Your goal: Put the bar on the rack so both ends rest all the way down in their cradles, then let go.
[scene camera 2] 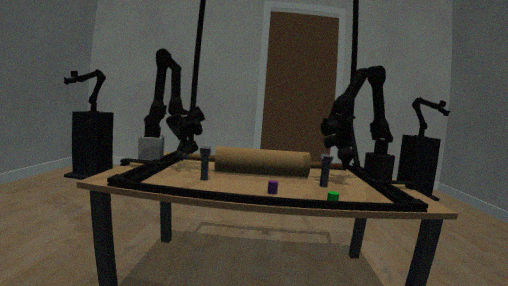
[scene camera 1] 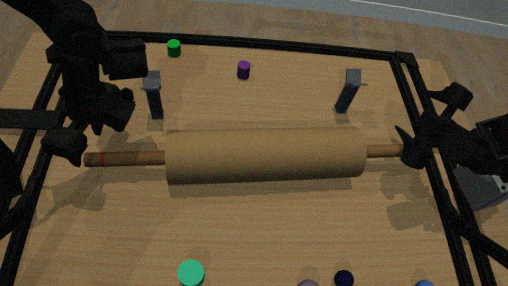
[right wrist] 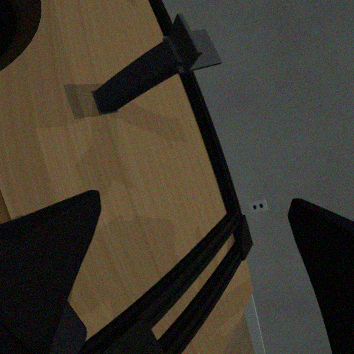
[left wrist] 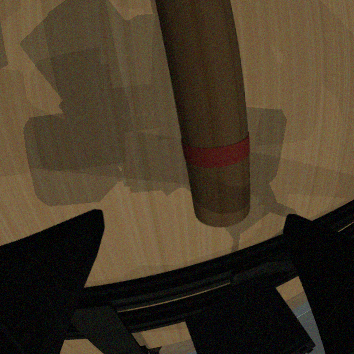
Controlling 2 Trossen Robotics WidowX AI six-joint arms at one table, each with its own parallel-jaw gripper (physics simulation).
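Frame: origin at the left arm's base, x left, y back, z up, level; millimetres.
Where they show: left gripper, between the fingertips: (scene camera 2: 343, 165) (scene camera 1: 87, 149) (left wrist: 196, 223); right gripper, between the fingertips: (scene camera 2: 183, 144) (scene camera 1: 407, 108) (right wrist: 198, 205); left arm's base, origin of its link: (scene camera 2: 380, 154); right arm's base, origin of its link: (scene camera 2: 151, 136) (scene camera 1: 505, 167).
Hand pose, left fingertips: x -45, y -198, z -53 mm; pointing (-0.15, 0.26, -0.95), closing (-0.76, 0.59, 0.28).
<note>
Each offset is from my left fingertips to the top centre of the thing. "pt": to the spot under its first point.
The bar {pt dx -183, dy -282, dz +35 mm} (scene camera 1: 265, 155) (scene camera 2: 262, 161), a thick tan roller with thin brown ends, lies on the table in front of the rack in scene camera 1, outside its cradles. Its red-banded end {pt dx -35, dy -45, dz +4 mm} (left wrist: 210, 90) shows in the left wrist view. The rack's left post {dx +64, dy -162, dz +34 mm} (scene camera 1: 156, 102) (scene camera 2: 324, 172) and right post {dx -117, dy -565, dz +34 mm} (scene camera 1: 346, 97) (scene camera 2: 204, 165) (right wrist: 135, 75) stand upright with empty cradles on top. My left gripper (scene camera 1: 87, 148) (left wrist: 196, 223) is open by the red-banded end, which shows between its fingertips in the wrist view, ungripped. My right gripper (scene camera 1: 406, 147) (right wrist: 198, 205) is open at the other end, partly hiding it.
A green cylinder {dx +236, dy -278, dz -29 mm} (scene camera 1: 174, 48) (scene camera 2: 333, 196) and a purple cylinder {dx +85, dy -401, dz -24 mm} (scene camera 1: 243, 70) (scene camera 2: 272, 187) stand near the rack. A teal disc {dx -290, dy -76, dz -30 mm} (scene camera 1: 191, 272) and a dark blue round object {dx -437, dy -305, dz -26 mm} (scene camera 1: 344, 279) lie at the bottom of scene camera 1. A black frame (scene camera 1: 250, 44) (scene camera 2: 225, 195) edges the table.
</note>
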